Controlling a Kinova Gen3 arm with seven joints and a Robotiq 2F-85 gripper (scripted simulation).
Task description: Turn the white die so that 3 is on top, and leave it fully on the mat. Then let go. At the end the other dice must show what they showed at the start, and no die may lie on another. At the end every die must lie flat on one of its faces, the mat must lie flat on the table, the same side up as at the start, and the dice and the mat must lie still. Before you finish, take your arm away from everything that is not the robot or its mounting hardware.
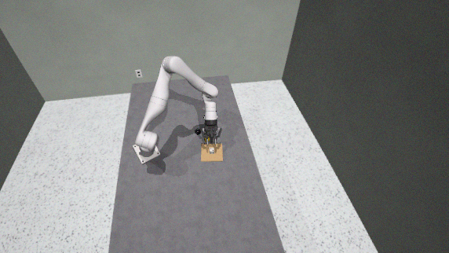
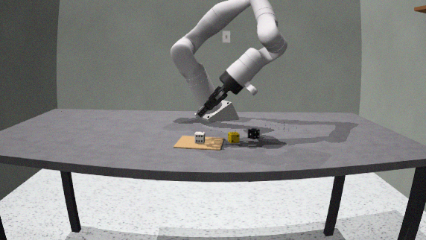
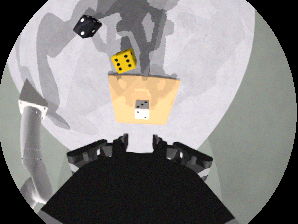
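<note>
The white die is 80 mm below my hand and 10 mm to the right of it. Round my hand: tan mat (100 mm below, 10 mm to the right); yellow die (100 mm to the left, 90 mm below, 20 mm behind); black die (170 mm to the left, 90 mm below, 70 mm behind).
</note>
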